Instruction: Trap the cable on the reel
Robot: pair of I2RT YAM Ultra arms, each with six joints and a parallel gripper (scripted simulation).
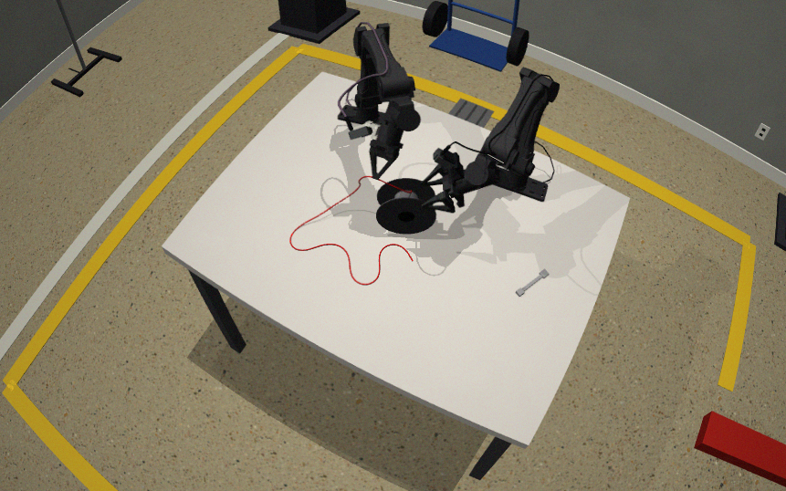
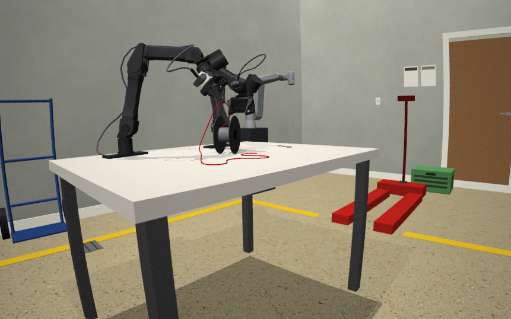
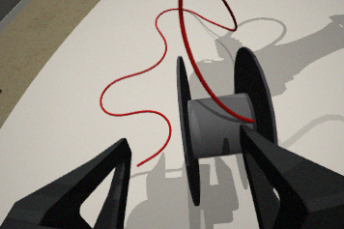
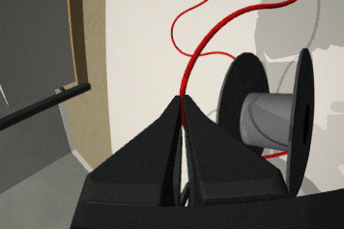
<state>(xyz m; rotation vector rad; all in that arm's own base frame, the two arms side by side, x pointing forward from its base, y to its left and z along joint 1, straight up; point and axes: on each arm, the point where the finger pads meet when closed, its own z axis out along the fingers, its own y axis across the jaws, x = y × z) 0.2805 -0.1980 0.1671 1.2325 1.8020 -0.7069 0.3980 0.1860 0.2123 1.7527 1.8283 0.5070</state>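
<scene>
Right now my left hand is 9 cm above the black reel and 6 cm to the left of it. The rest, counted from my left hand: small grey dumbbell-shaped part: 33 cm to the left, 16 cm below, 2 cm behind.
</scene>
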